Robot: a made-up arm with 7 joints. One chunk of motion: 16 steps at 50 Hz.
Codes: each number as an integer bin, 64 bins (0 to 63) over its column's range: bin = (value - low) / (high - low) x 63, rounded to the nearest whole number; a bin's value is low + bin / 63 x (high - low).
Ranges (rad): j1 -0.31..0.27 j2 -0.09..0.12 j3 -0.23..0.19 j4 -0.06..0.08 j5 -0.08..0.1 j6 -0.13..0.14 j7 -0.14..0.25
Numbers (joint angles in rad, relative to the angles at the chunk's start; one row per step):
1: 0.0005 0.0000 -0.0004 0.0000 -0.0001 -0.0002 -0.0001
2: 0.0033 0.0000 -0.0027 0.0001 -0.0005 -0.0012 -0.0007
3: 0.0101 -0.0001 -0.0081 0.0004 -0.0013 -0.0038 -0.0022
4: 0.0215 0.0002 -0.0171 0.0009 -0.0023 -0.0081 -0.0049
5: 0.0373 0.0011 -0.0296 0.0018 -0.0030 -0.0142 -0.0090
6: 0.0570 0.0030 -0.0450 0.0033 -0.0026 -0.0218 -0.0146
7: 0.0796 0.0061 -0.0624 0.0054 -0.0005 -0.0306 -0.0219
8: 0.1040 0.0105 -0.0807 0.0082 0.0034 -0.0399 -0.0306
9: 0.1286 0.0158 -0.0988 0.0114 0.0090 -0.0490 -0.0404
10: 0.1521 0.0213 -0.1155 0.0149 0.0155 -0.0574 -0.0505
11: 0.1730 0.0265 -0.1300 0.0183 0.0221 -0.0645 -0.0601
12: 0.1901 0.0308 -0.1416 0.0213 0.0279 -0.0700 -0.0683
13: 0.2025 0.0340 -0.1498 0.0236 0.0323 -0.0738 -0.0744
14: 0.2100 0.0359 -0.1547 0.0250 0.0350 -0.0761 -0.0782
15: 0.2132 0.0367 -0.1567 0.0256 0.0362 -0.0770 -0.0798
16: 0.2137 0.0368 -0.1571 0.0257 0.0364 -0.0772 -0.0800
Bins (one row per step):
1: 34 27 34 27 28 30 23
2: 34 27 34 27 28 30 23
3: 35 27 33 27 28 29 22
4: 36 27 32 27 27 28 22
5: 38 27 30 28 27 27 21
6: 40 28 28 28 27 25 20
7: 42 29 25 29 28 23 19
8: 45 30 22 31 29 21 18
9: 48 32 20 32 31 19 16
10: 50 33 17 34 33 17 14
11: 52 35 15 35 36 15 13
12: 54 36 13 37 38 14 12
13: 56 37 12 38 39 13 11
14: 56 38 11 38 40 13 10
15: 57 38 11 39 41 12 10
16: 57 38 11 39 41 12 10

